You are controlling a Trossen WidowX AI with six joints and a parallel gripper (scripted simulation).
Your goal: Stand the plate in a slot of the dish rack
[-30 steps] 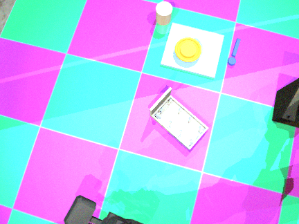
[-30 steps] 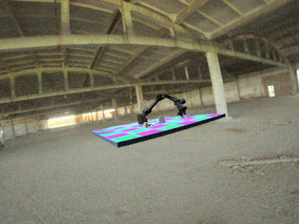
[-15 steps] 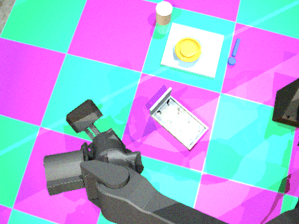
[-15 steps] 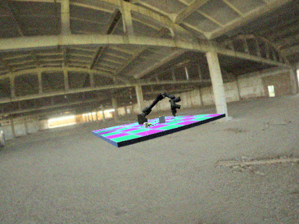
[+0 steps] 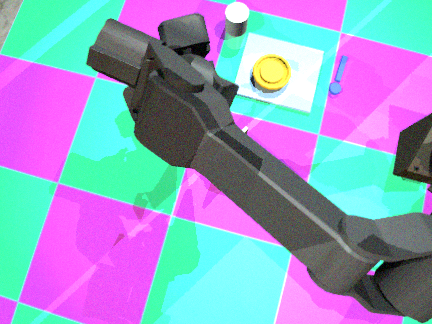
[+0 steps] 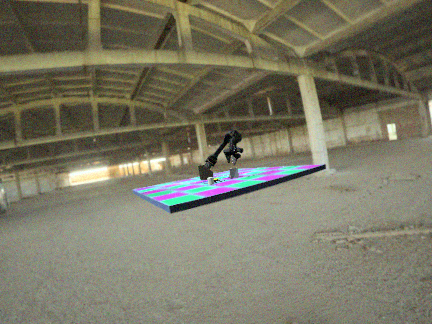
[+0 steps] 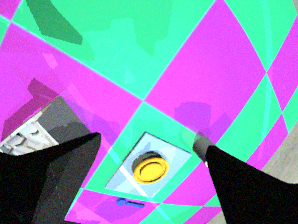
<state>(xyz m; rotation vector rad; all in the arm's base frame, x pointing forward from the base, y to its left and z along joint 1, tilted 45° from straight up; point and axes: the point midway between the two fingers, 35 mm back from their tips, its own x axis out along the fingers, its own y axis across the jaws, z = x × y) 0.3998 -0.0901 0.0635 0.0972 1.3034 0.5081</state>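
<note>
Right now the yellow plate is 110 mm below my gripper tip, 110 mm behind it and 100 mm to the right of it. The rest, counted from my gripper tip: white dish rack 110 mm behind, 100 mm to the left, 100 mm below; then pale blue mat 130 mm behind, 120 mm below, 110 mm to the right; then cream cylinder 190 mm to the right, 100 mm below, 40 mm behind.
</note>
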